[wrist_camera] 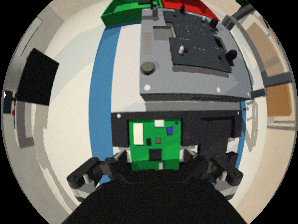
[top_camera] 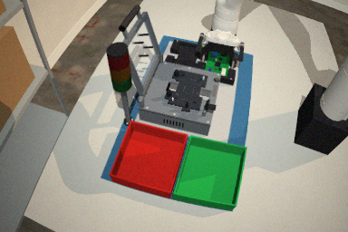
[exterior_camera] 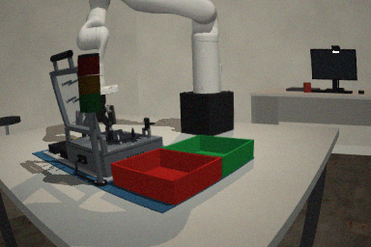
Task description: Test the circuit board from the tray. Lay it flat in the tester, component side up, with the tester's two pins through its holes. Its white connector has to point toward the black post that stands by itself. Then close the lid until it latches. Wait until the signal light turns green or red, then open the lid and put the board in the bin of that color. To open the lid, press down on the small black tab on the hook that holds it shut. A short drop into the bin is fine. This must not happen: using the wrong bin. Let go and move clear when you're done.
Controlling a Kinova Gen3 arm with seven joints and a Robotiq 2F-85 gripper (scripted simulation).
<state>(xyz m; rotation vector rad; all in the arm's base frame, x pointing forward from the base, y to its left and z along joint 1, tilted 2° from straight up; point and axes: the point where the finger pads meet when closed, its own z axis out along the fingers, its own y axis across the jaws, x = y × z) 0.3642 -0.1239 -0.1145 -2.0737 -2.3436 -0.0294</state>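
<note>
Right now the green circuit board is right at my hand. From my hand the other things lie so: tester lid (16 cm ahead, 19 cm to the left, 16 cm above); then green bin (9 cm behind, 36 cm to the left, 1 cm below); then red bin (6 cm ahead, 38 cm to the left, 1 cm below).
</note>
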